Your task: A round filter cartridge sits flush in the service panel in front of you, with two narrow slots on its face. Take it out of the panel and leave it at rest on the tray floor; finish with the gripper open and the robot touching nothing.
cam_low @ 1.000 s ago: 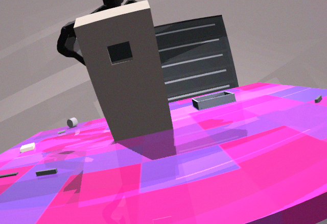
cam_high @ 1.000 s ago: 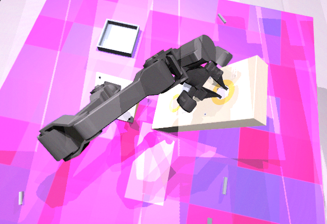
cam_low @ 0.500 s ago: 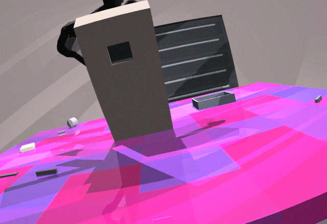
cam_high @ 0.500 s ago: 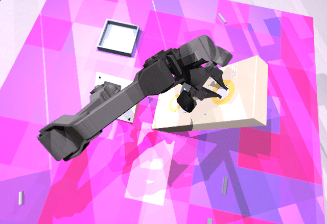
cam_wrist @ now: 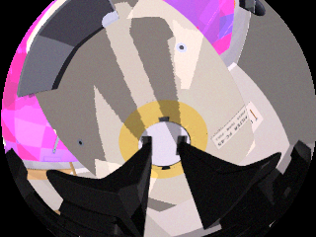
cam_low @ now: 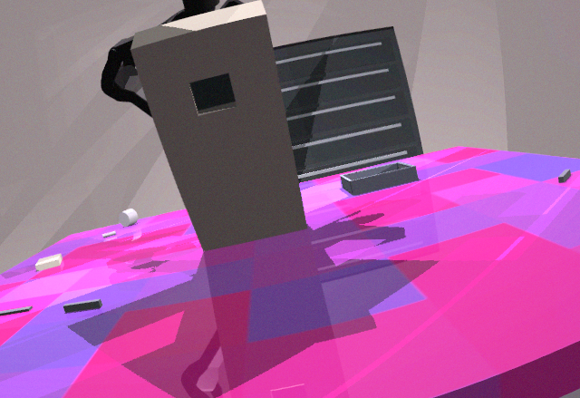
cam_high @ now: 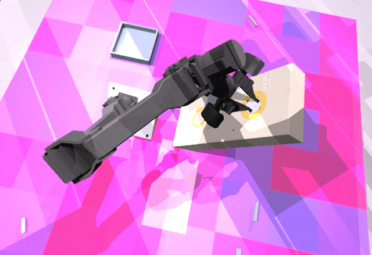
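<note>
The round filter cartridge lies 10 mm below my gripper tip and 10 mm ahead of it. From my gripper tip the other things lie so: service panel 80 mm below, 30 mm behind; tray 440 mm behind, 260 mm below, 250 mm to the left.
</note>
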